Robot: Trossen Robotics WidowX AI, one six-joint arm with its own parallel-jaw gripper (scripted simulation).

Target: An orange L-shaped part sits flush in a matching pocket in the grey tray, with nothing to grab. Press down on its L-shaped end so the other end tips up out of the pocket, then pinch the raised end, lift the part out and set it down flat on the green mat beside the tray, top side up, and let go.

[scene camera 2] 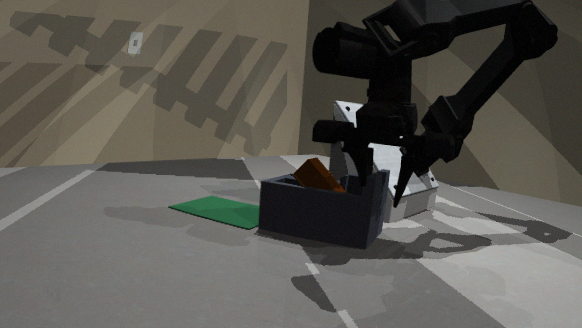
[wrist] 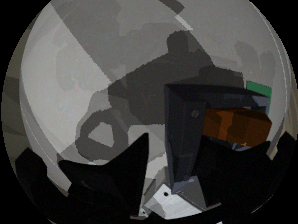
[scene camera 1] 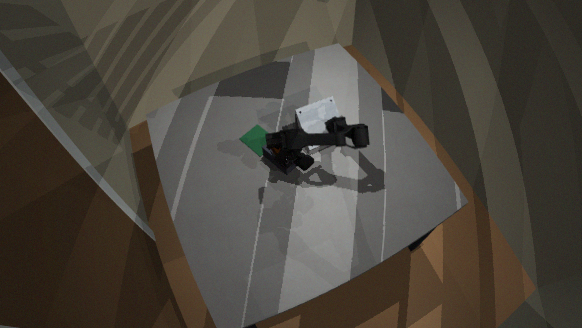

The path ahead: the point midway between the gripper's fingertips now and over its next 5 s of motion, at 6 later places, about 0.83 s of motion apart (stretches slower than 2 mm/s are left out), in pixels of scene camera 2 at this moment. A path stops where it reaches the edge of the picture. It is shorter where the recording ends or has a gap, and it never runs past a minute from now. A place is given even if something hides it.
My gripper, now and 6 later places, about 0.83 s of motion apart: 381,205; 369,131; 324,124; 317,156; 315,181; 318,161; 322,130
